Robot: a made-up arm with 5 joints.
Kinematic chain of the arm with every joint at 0, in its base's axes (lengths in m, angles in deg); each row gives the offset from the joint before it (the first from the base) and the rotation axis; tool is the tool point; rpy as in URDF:
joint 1: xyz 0 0 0.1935 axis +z
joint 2: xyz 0 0 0 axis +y
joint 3: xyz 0.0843 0 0.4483 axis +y
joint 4: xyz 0.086 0 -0.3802 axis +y
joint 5: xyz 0.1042 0 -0.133 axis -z
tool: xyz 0 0 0 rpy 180 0 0
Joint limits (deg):
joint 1: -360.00..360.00
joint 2: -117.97..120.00
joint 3: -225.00..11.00
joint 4: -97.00..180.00
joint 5: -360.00..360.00
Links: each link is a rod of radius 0.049 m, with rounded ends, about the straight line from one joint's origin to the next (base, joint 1, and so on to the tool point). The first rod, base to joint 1, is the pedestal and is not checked.
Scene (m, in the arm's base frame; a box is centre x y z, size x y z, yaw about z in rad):
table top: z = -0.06
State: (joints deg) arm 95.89 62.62 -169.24 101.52 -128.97
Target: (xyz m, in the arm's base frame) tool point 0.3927 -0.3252 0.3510
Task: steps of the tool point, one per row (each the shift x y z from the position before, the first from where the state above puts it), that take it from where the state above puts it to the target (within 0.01 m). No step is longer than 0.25 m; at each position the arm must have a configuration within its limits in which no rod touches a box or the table.
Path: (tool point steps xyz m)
1: 0.2084 -0.0192 -0.0119
2: 0.1920 -0.0725 -0.0107
3: 0.1618 -0.1179 -0.0090
4: 0.1205 -0.1516 -0.0073
5: 0.0729 -0.1713 -0.0055
6: 0.0233 -0.1762 -0.0034
7: -0.0235 -0.1669 -0.0013
8: -0.0638 -0.1451 0.0006
9: -0.0943 -0.1143 0.0025
10: -0.1130 -0.0777 0.0042

